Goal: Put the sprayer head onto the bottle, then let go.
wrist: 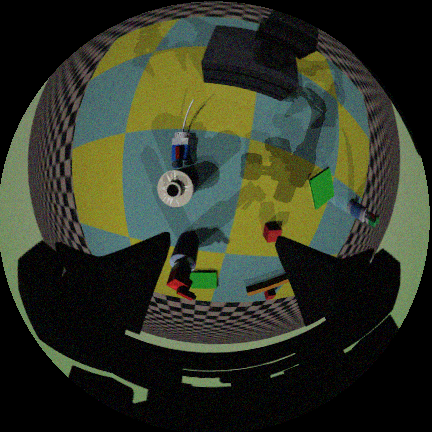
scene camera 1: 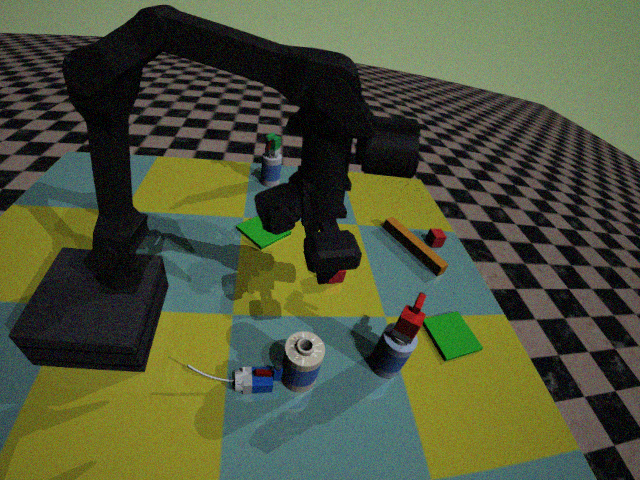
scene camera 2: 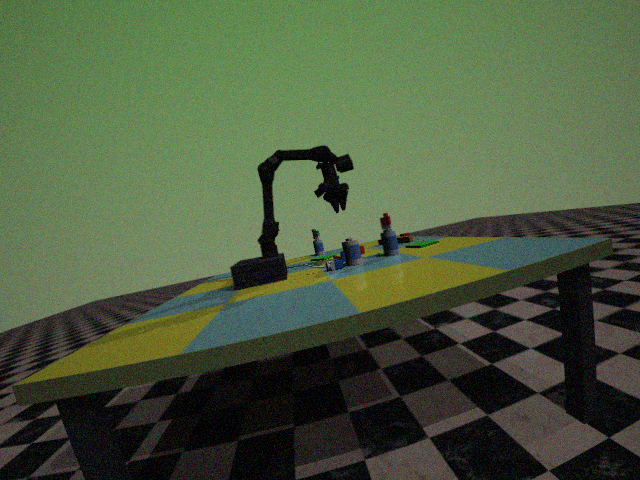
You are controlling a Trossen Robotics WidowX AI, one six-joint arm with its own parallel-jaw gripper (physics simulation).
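Places are measured from the arm's base along level axes (x ahead, y left, z up), in metres.
Pixels of known places: gripper, between the fingertips: (wrist: 225,240) (scene camera 2: 340,211); arm's base, origin of its link: (wrist: 269,58) (scene camera 1: 121,279) (scene camera 2: 269,256).
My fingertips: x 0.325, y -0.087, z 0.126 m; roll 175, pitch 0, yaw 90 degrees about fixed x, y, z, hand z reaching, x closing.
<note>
Ahead of a thing's pixels: the offset from my fingertips to its top centre. "spot": to the spot under its first point.
The open bottle @[0.012 m back, 0.075 m right, 0.111 m down] (scene camera 1: 301,373) (scene camera 2: 352,253) (wrist: 164,190), white with a blue band, stands upright with a dark hole in its top. The blue and white sprayer head @[spot: 0.079 m back, 0.095 m right, 0.184 m down] (scene camera 1: 262,381) (scene camera 2: 336,264) (wrist: 180,145) with a red trigger lies on its side on the table, its thin white tube pointing towards the arm's base. Its nozzle end is close beside the bottle; whether they touch I cannot tell. My gripper (scene camera 1: 328,273) (scene camera 2: 340,209) (wrist: 225,240) is open and empty, high above the table, beyond the bottle in the scene camera 1 view. In that view one finger hides the other.
A bottle with a red head @[0.164 m ahead, 0.070 m right, 0.044 m down] (scene camera 1: 391,356) (scene camera 2: 389,242) (wrist: 185,247) stands near the open one. A green-headed bottle @[0.013 m back, 0.579 m left, 0.044 m down] (scene camera 1: 271,170) (wrist: 358,209) stands farther off. Green plates (scene camera 1: 453,335) (wrist: 322,189), an orange-brown bar @[0.361 m ahead, 0.255 m left, 0.185 m down] (scene camera 1: 413,246) and red cubes (scene camera 1: 436,237) (wrist: 272,232) lie around.
</note>
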